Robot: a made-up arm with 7 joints.
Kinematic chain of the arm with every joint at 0, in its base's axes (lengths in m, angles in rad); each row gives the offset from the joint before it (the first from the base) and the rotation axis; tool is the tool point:
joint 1: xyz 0 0 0 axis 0 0.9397 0.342
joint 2: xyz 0 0 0 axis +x
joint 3: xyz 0 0 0 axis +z
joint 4: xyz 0.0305 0 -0.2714 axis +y
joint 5: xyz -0.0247 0 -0.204 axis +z
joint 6: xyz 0 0 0 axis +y
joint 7: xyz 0 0 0 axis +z
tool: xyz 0 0 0
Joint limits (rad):
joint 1: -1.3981..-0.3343
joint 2: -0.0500..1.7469
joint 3: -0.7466..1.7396
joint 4: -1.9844..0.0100
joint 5: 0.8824..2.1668
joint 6: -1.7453..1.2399
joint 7: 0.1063..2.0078
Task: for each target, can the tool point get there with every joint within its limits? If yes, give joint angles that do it. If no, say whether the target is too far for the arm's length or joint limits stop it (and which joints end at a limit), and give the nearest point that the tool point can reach.
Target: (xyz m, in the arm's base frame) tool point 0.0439 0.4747 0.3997
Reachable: no: too far | nearest point 0.0418 0.3738 0.2731 | short by 0.162 m
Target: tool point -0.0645 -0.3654 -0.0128
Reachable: no: joint limits stop it (at a limit: joint 1, joint 2, joint 3, joint 4) | nearest point 0.1621 -0.2593 0.0557 | short by 0.259 m
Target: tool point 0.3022 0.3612 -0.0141
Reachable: yes | joints -0.9234 0.9367 0.9347 -0.5883 1.4251 0.3806 1.3641
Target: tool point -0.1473 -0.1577 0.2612
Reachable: no: joint limits stop it (at a limit: joint 1, joint 2, joint 4) | nearest point -0.0558 0.1484 0.2673 | short by 0.320 m
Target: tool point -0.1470 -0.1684 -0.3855
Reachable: no: joint limits stop it (at a limit: joint 1, joint 2, joint 3, joint 4) | nearest point 0.1459 -0.0349 -0.4508 | short by 0.328 m
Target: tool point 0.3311 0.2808 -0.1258
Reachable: yes | joints -0.6009 1.1065 -0.5329 -0.9098 1.5398 0.3006 0.3610
